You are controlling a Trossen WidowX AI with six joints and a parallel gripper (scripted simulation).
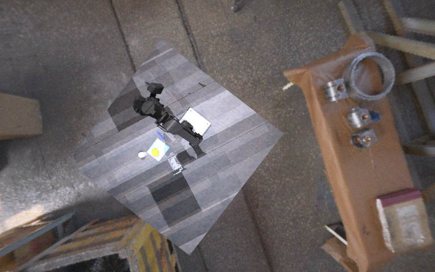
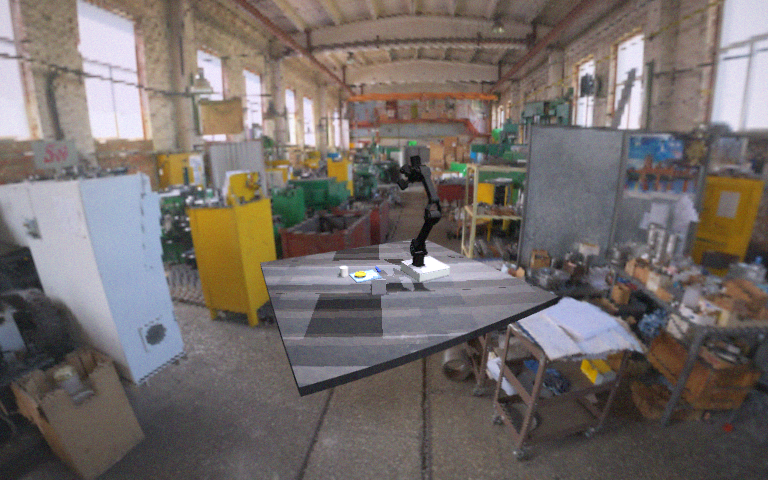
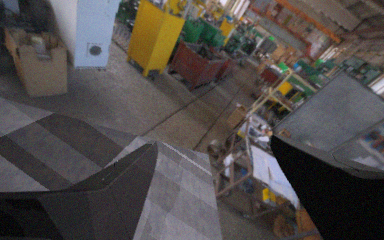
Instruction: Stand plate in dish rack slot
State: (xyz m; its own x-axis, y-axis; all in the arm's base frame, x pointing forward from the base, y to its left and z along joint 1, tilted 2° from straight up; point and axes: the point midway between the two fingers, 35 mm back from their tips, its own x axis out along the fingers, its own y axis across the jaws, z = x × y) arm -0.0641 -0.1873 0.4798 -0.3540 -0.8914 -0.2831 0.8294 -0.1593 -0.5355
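My gripper tip is 51 cm above the yellow plate, 39 cm short of it and 6 cm to the right of it. Also, from my gripper tip: dish rack: 50 cm below, 40 cm ahead, 26 cm to the left; then blue spoon: 52 cm below, 25 cm ahead, 3 cm to the left.
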